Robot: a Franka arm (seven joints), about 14 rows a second.
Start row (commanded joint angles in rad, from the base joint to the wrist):
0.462 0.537 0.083 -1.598 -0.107 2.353 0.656
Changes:
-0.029 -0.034 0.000 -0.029 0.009 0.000 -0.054
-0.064 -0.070 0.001 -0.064 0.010 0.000 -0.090
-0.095 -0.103 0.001 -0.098 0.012 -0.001 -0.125
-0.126 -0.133 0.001 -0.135 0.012 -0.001 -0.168
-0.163 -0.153 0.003 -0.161 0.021 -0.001 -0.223
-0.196 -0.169 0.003 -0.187 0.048 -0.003 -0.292
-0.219 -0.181 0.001 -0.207 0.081 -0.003 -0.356
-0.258 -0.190 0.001 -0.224 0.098 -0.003 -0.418
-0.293 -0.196 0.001 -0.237 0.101 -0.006 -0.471
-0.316 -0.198 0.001 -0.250 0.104 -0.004 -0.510
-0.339 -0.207 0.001 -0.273 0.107 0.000 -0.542
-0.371 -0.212 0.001 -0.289 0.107 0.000 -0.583
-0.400 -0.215 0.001 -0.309 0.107 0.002 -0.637
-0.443 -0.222 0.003 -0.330 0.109 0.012 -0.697
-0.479 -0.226 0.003 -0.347 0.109 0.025 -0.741
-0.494 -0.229 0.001 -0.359 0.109 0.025 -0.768
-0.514 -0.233 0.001 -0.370 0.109 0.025 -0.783
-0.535 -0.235 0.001 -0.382 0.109 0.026 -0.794
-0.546 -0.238 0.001 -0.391 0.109 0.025 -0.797
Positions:
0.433 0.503 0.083 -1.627 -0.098 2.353 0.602
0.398 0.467 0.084 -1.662 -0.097 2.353 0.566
0.367 0.434 0.084 -1.696 -0.095 2.352 0.531
0.336 0.404 0.084 -1.733 -0.095 2.352 0.488
0.299 0.384 0.086 -1.759 -0.086 2.352 0.433
0.266 0.368 0.086 -1.785 -0.059 2.350 0.364
0.243 0.356 0.084 -1.805 -0.026 2.350 0.300
0.204 0.347 0.084 -1.822 -0.009 2.350 0.238
0.169 0.341 0.084 -1.835 -0.006 2.347 0.185
0.146 0.339 0.084 -1.848 -0.003 2.349 0.146
0.123 0.330 0.084 -1.871 0.000 2.353 0.114
0.091 0.325 0.084 -1.887 0.000 2.353 0.073
0.062 0.322 0.084 -1.907 0.000 2.355 0.019
0.019 0.315 0.086 -1.928 0.002 2.365 -0.041
-0.017 0.311 0.086 -1.945 0.002 2.378 -0.085
-0.032 0.308 0.084 -1.957 0.002 2.378 -0.112
-0.052 0.304 0.084 -1.968 0.002 2.378 -0.127
-0.073 0.302 0.084 -1.980 0.002 2.379 -0.138
-0.084 0.299 0.084 -1.989 0.002 2.378 -0.141

